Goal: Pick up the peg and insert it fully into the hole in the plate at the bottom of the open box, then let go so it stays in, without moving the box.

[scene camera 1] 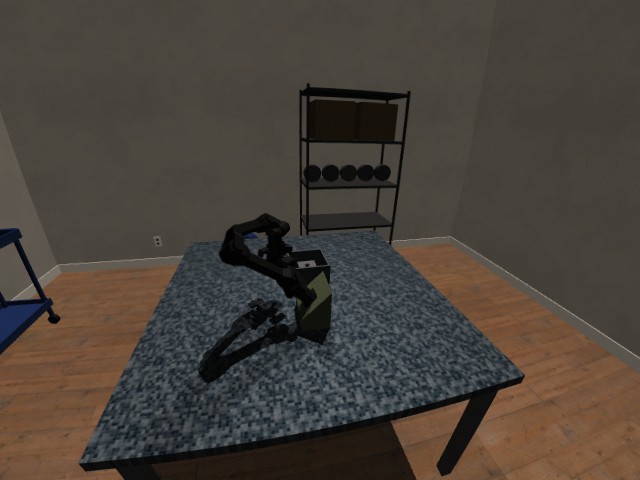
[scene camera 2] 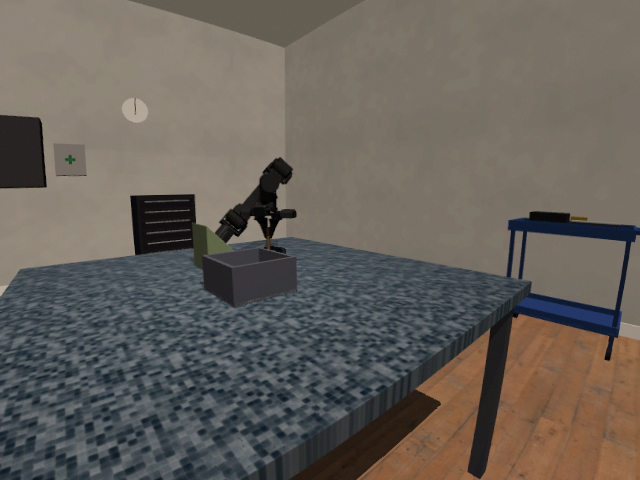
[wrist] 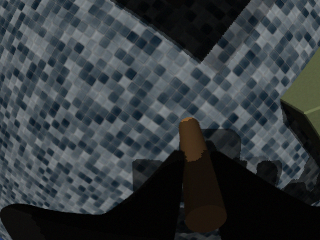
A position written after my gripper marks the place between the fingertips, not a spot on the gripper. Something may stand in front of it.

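I see my gripper (scene camera 2: 268, 238), and I see my gripper (wrist: 195, 159) too. There is a dark grey box (scene camera 2: 241, 277), and I also find the dark grey box (scene camera 1: 309, 273). A brown peg (wrist: 203, 204) is visible as well.
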